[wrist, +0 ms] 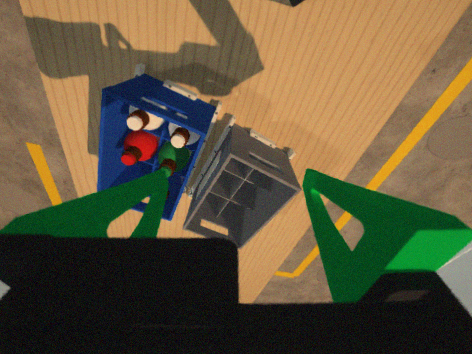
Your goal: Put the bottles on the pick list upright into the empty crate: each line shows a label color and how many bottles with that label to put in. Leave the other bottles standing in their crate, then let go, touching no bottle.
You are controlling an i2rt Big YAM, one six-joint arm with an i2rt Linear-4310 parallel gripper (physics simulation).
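Frame: origin at the arm's base, x up, y ahead, z left, level; metres.
Where they show: gripper, fingertip midpoint: (235,176).
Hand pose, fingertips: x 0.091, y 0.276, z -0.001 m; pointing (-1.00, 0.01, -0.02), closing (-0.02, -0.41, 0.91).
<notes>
Each offset is from my fingertips to the top centre of the thing. Level surfaces: height alone.
The blue crate {dx -0.229, dy +0.220, dz -0.123 m} (120,97) stands left of centre with bottles standing in its divided cells. I see a bottle with a white cap and cream body {dx -0.241, dy +0.130, dz -0.161 m} (137,121), another white-capped bottle with a pale grey-white body {dx -0.241, dy +0.132, dz -0.074 m} (179,138), a red bottle {dx -0.241, dy +0.220, dz -0.164 m} (141,145) and a green bottle {dx -0.241, dy +0.219, dz -0.082 m} (173,152). The near part of this crate is partly hidden by my left finger. The grey crate {dx -0.229, dy +0.250, dz +0.108 m} (267,202) stands to its right, with dividers and no bottle visible in it. My gripper (235,176) is open and empty, above the crates; its left fingertip overlaps the green bottle's cap in view. The pick list does not show.
Both crates stand close together on a wooden table {dx -0.404 m} (320,90), angled to each other. The arm's shadow falls across the table behind the blue crate. A yellow line (420,130) runs on the floor at the right. A dark object's edge shows at the top.
</notes>
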